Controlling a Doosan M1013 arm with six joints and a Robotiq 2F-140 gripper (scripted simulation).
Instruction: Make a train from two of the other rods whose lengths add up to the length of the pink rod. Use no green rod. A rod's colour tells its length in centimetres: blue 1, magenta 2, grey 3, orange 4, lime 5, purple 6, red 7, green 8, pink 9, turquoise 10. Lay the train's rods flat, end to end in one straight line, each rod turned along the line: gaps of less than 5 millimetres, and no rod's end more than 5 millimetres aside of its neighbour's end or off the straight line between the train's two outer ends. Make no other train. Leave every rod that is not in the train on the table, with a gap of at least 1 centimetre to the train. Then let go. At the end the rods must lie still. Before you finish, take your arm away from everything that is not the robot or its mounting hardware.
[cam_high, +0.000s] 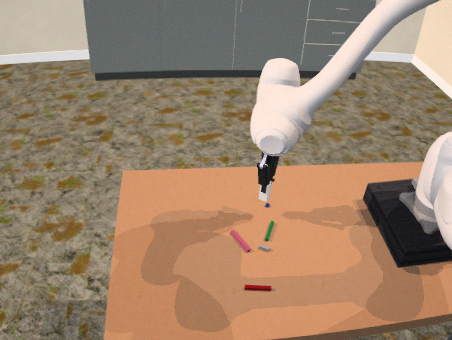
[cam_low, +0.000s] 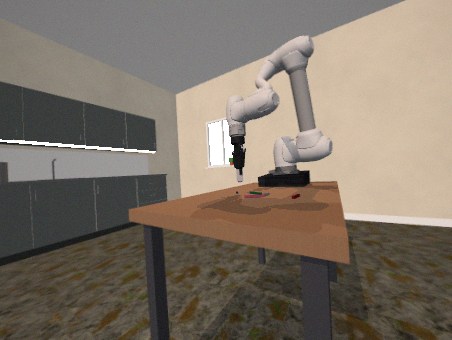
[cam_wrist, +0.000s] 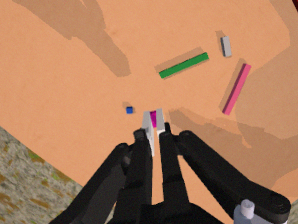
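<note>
Right now my hand is 3 cm past the blue rod, 3 cm to the left of it and 10 cm above it. The rest, counted from my hand: green rod: 8 cm to the left, 10 cm below; magenta rod: 3 cm below; pink rod: 10 cm ahead, 10 cm to the left, 10 cm below.
</note>
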